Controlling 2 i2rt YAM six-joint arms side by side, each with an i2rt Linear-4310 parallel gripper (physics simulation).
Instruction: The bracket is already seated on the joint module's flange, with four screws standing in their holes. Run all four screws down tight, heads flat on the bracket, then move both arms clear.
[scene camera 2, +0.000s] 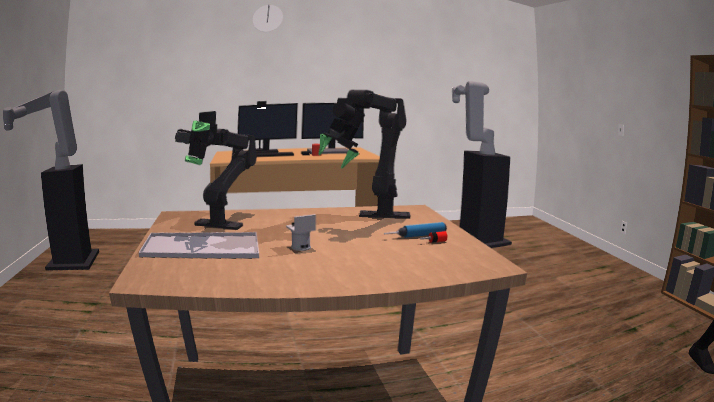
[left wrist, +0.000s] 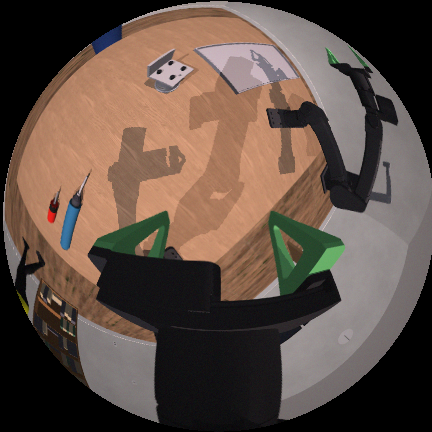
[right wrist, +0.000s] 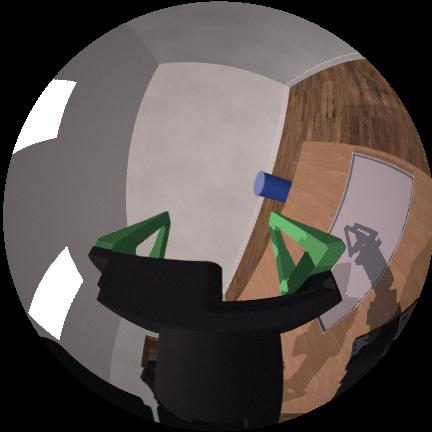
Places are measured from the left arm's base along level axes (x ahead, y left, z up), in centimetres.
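Pixels of known places: left gripper, fingertip midpoint: (scene camera 2: 330, 161) (left wrist: 218, 215); right gripper, fingertip midpoint: (scene camera 2: 190, 145) (right wrist: 219, 216); left arm's base at its link origin: (scene camera 2: 385, 215); right arm's base at its link origin: (scene camera 2: 218, 225) (left wrist: 286, 118).
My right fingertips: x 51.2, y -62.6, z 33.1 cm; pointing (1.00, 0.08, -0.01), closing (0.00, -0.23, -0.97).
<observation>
For each thing: its middle in the pictures, then the offset to it from my right fingertips. Level surfaces: height alone.
- grey bracket at the middle of its body: (left wrist: 171, 67) (scene camera 2: 300, 222) dx -7.0, dy +35.8, dz -24.9 cm
- joint module at the middle of its body: (left wrist: 168, 77) (scene camera 2: 300, 237) dx -7.0, dy +35.8, dz -29.9 cm
- blue screwdriver at the middle of its body: (left wrist: 70, 215) (scene camera 2: 416, 230) dx -23.6, dy +72.6, dz -31.1 cm
- shallow grey tray at the middle of its body: (right wrist: 357, 245) (scene camera 2: 198, 244) (left wrist: 259, 59) dx +0.7, dy +1.7, dz -32.3 cm
- table at its surface level: dz -33.1 cm
The grey bracket (scene camera 2: 306, 223) (left wrist: 185, 73) sits on the joint module (scene camera 2: 301, 242) (left wrist: 166, 89), upright on the table. In the left wrist view several dark round spots show on its flat plate at the screw places; how far down the screws stand is too small to tell. A blue screwdriver (scene camera 2: 425, 230) (left wrist: 70, 225) and a smaller red one (scene camera 2: 438, 237) (left wrist: 51, 215) lie on the table, right in the scene view. My left gripper (scene camera 2: 336, 151) (left wrist: 218, 215) is open and empty, high above the table. My right gripper (scene camera 2: 197, 143) (right wrist: 219, 216) is open and empty, raised above the tray's side.
A shallow grey tray (scene camera 2: 199, 255) (left wrist: 215, 55) (right wrist: 385, 185) lies on the table (scene camera 2: 350, 275), left of the module in the scene view. A blue cylinder (left wrist: 107, 40) (right wrist: 274, 187) shows beyond the table's edge. A desk (scene camera 2: 285, 177) with monitors stands behind the arms.
</observation>
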